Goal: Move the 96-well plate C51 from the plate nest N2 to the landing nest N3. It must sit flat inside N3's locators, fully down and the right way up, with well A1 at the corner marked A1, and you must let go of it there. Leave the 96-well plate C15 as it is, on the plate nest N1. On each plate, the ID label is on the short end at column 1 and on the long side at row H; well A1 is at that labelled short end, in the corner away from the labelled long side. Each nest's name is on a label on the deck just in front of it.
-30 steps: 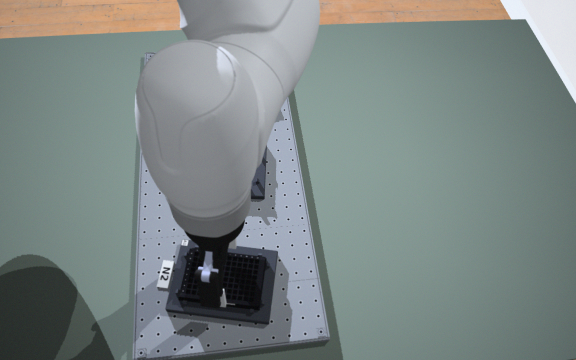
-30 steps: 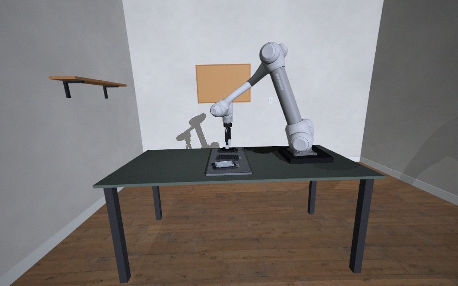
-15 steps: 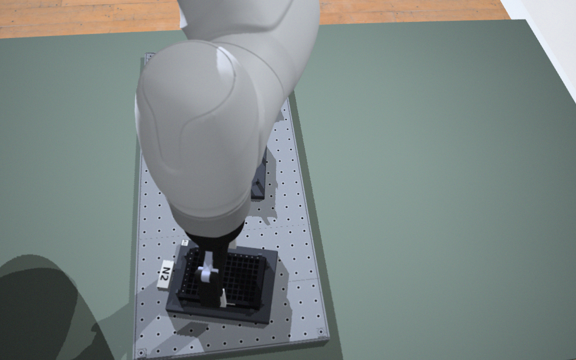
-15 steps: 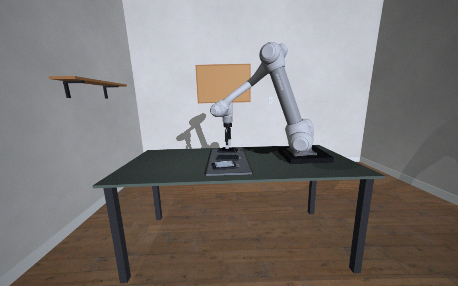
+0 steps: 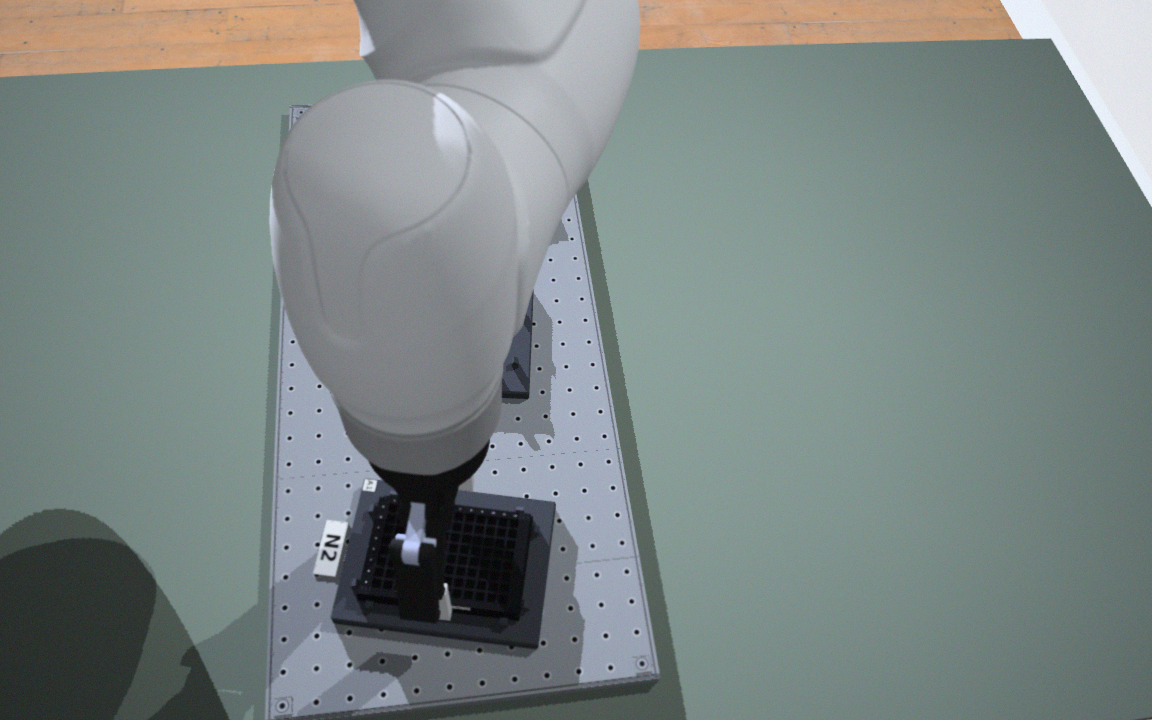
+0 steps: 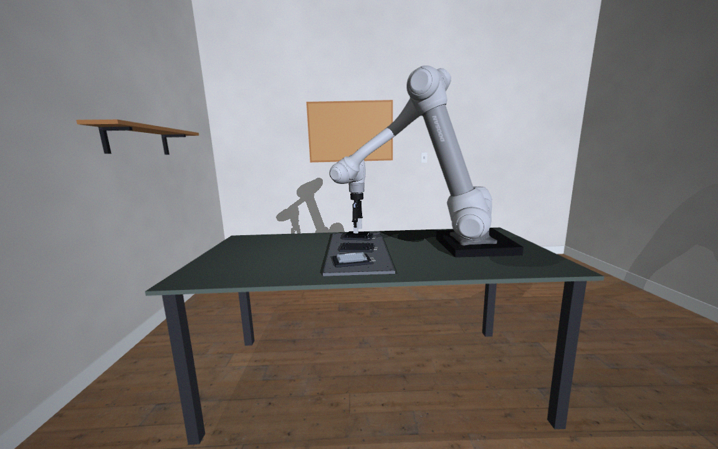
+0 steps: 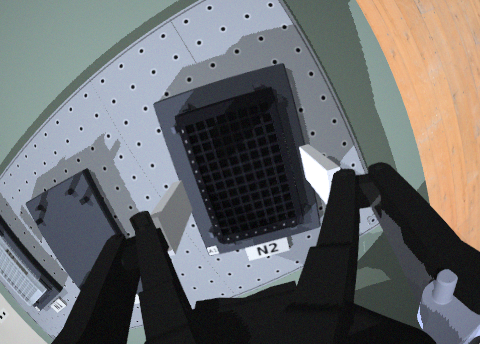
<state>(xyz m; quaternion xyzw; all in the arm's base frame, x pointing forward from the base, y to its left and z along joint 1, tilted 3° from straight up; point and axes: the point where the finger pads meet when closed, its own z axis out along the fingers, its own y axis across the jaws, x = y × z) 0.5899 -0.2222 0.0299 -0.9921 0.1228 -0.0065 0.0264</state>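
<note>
Now: the black 96-well plate C51 4 cm below my hand. Round my hand: plate nest N2: 6 cm below; N2 label: 9 cm behind, 2 cm to the left, 6 cm below; landing nest N3: 1 cm ahead, 22 cm to the left, 6 cm below.
</note>
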